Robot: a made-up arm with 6 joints. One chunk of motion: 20 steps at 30 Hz.
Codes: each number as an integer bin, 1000 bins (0 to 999) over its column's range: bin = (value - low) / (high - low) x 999, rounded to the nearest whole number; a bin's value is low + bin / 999 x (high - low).
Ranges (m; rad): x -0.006..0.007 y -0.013..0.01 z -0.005..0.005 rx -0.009..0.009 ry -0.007..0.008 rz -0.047..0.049
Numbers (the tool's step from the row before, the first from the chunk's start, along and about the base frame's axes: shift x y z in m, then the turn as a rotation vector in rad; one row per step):
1: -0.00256 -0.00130 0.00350 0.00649 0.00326 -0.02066
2: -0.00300 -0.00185 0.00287 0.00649 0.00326 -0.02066
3: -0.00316 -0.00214 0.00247 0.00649 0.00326 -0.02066
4: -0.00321 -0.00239 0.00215 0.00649 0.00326 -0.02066
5: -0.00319 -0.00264 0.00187 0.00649 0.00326 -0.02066
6: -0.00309 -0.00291 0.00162 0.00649 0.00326 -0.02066
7: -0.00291 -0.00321 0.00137 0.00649 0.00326 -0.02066
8: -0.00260 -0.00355 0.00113 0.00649 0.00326 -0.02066
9: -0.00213 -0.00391 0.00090 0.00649 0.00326 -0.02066
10: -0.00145 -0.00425 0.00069 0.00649 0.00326 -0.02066
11: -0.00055 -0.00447 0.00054 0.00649 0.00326 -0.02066
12: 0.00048 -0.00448 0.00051 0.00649 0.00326 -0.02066
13: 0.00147 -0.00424 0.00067 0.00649 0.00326 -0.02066
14: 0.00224 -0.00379 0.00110 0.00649 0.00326 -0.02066
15: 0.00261 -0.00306 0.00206 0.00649 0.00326 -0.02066
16: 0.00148 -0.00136 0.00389 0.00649 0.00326 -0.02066
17: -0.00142 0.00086 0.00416 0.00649 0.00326 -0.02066
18: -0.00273 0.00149 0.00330 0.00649 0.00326 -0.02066
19: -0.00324 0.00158 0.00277 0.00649 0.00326 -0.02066
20: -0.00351 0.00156 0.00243 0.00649 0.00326 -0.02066
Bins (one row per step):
1: 264 508 849 860 683 274
2: 231 484 786 860 683 274
3: 218 472 746 860 683 274
4: 214 461 714 860 683 274
5: 216 450 686 860 683 274
6: 224 438 661 860 683 274
7: 237 425 636 860 683 274
8: 261 410 612 860 683 274
9: 297 395 589 860 683 274
10: 350 380 568 860 683 274
11: 419 370 553 860 683 274
12: 498 370 550 860 683 274
13: 574 380 566 860 683 274
14: 633 400 609 860 683 274
15: 662 432 705 860 683 274
16: 575 506 888 860 683 274
17: 352 602 915 860 683 274
18: 251 629 829 860 683 274
19: 212 633 776 860 683 274
20: 191 632 742 860 683 274

